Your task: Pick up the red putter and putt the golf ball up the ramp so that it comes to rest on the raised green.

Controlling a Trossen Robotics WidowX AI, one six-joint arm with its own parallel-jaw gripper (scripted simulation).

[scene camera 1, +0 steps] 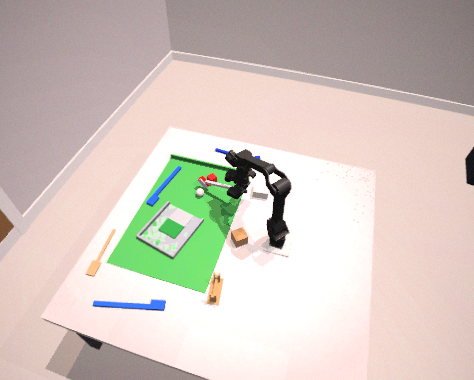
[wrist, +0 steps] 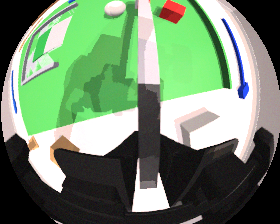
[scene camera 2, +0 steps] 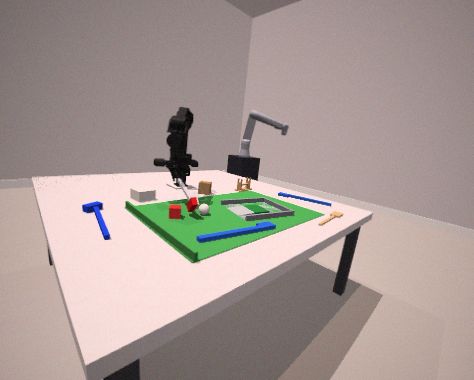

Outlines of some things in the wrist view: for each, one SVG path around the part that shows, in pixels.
My gripper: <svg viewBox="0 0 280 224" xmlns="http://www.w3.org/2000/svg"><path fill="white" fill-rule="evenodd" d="M275 142L274 134L262 127L257 129L252 139L255 143L254 149L244 163L234 153L239 138L195 149L160 133L159 174L169 208L132 212L139 159L139 131L132 132L104 156L55 148L54 158L57 166L65 174L64 182L61 183L61 193L42 181L27 161L30 148L20 134L12 134L12 137L5 141L5 147L12 168L32 201L47 216L62 224L180 224L200 214L202 219L192 224L224 224L249 202L259 188L257 183L264 177L274 156Z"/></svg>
A white block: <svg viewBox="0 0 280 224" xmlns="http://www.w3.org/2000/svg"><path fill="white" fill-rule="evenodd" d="M221 116L207 111L189 119L189 121L180 123L184 146L200 149L215 146L216 143L219 143Z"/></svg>
